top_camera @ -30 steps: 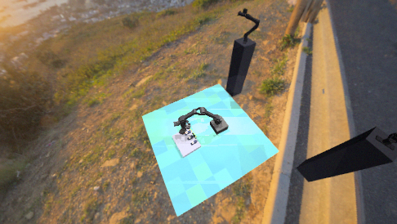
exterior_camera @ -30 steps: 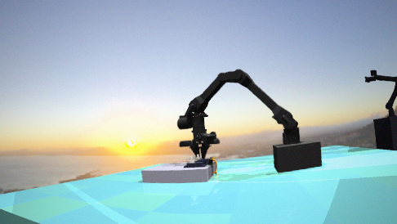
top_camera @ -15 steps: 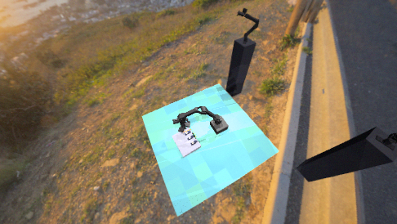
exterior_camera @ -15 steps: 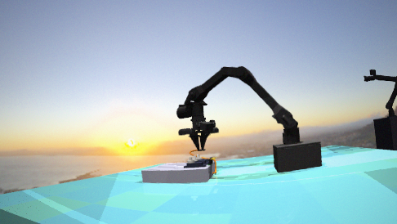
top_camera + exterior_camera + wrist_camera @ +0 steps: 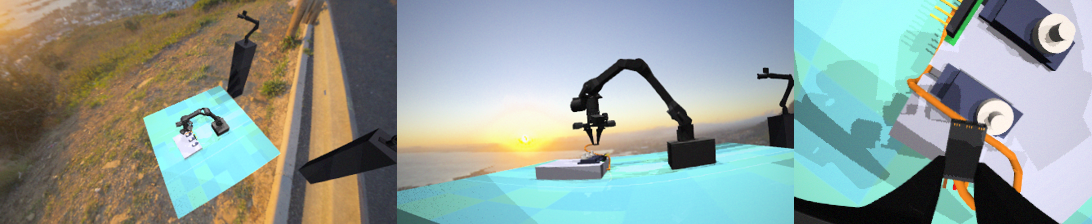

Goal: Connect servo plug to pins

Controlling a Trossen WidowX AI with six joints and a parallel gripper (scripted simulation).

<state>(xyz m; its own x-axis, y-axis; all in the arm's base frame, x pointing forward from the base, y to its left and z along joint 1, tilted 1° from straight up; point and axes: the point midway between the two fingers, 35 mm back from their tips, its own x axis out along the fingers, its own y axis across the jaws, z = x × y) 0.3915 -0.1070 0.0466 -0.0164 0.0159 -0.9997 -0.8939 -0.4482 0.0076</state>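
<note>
My gripper tip is 10 cm to the right of the servo, 7 cm above it and 1 cm past it. The rest, counted from my gripper tip: grey printed holder: 11 cm to the left, 10 cm ahead, 9 cm below.
</note>
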